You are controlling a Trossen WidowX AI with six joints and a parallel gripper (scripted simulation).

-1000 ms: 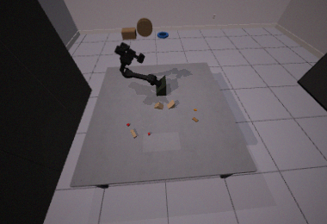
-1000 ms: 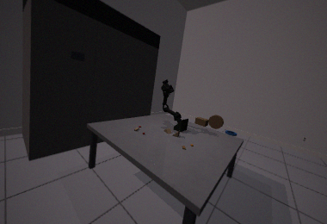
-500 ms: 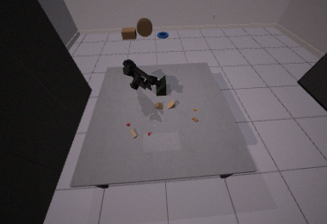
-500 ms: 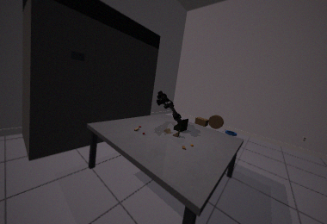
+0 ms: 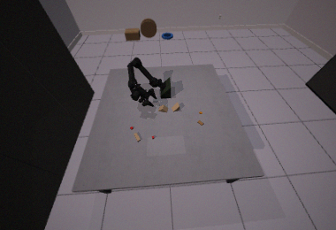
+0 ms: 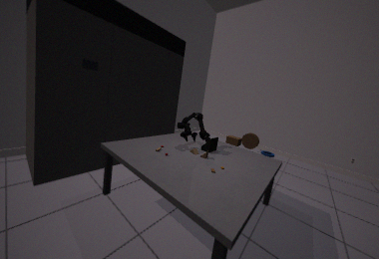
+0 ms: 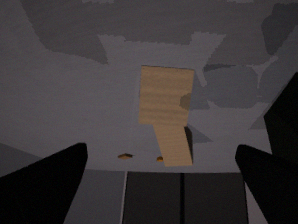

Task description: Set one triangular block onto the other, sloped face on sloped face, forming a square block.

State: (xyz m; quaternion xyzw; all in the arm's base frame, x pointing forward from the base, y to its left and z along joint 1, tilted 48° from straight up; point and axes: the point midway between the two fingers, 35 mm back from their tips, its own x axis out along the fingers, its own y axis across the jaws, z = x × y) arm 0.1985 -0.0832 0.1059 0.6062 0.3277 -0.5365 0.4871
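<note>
The triangular block is 20 mm ahead of my gripper tip, 70 mm to the left of it and 70 mm below it. Also, from my gripper tip: orange bit: 130 mm ahead, 400 mm to the left, 90 mm below.
</note>
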